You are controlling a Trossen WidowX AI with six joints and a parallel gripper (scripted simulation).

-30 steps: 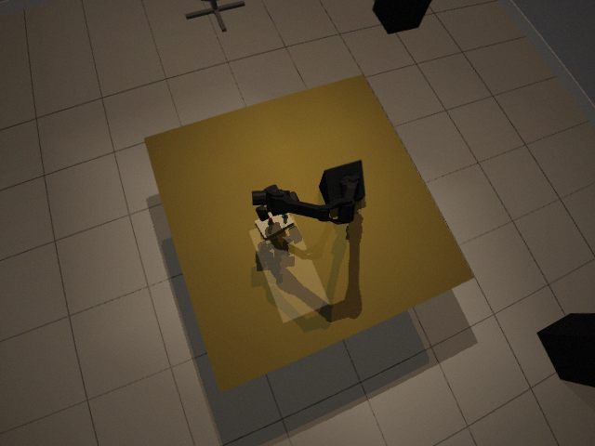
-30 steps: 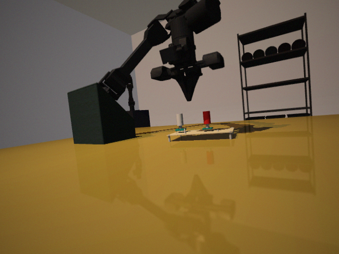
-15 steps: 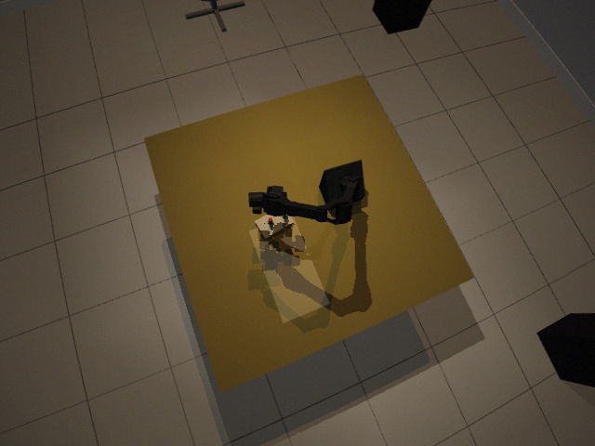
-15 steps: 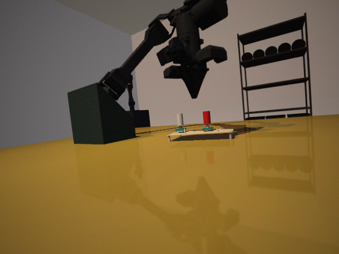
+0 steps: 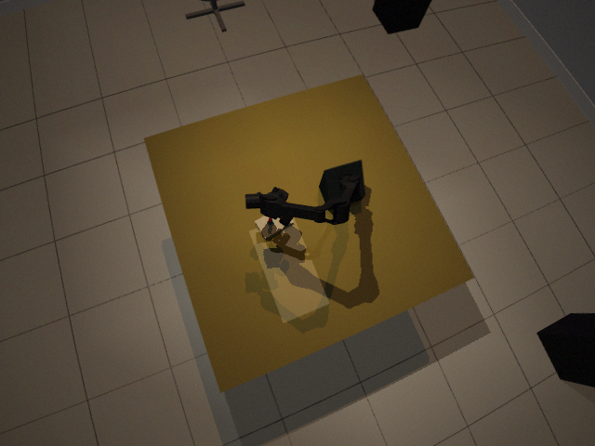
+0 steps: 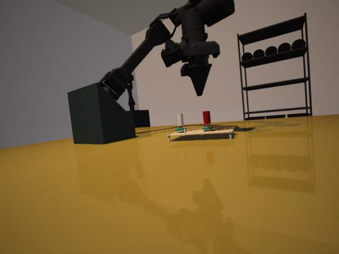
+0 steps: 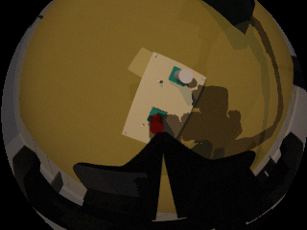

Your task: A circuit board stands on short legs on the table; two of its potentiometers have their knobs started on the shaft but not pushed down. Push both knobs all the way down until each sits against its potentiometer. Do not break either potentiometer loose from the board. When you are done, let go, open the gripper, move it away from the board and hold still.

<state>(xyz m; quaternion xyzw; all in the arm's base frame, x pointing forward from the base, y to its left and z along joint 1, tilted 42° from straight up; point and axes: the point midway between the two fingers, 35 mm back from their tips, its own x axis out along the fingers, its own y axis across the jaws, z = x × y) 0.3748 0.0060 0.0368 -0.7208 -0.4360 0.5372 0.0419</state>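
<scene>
The red knob lies 10 mm ahead of my gripper tip and 60 mm below it. From my gripper tip the other things lie so: white knob 60 mm behind, 60 mm below.
</scene>
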